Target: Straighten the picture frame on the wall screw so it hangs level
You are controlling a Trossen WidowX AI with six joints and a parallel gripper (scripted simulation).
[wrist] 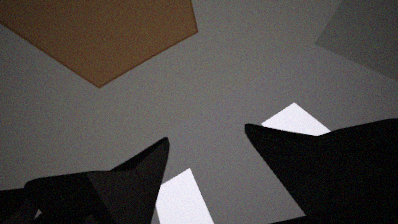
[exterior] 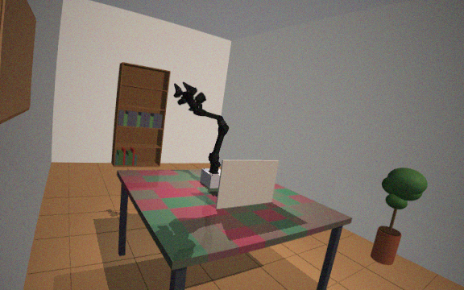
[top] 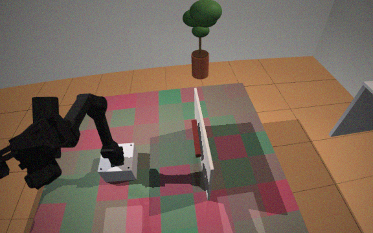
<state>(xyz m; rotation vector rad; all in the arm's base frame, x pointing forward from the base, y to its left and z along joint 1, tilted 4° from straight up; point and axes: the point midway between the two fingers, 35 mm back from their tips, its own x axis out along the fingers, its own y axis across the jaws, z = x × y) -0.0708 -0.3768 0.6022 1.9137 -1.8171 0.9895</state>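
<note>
My gripper tip is 57 cm above the picture frame, 44 cm short of it and 35 cm to the right of it. Also, from my gripper tip: wall panel: 59 cm below, 45 cm ahead, 33 cm to the left.
</note>
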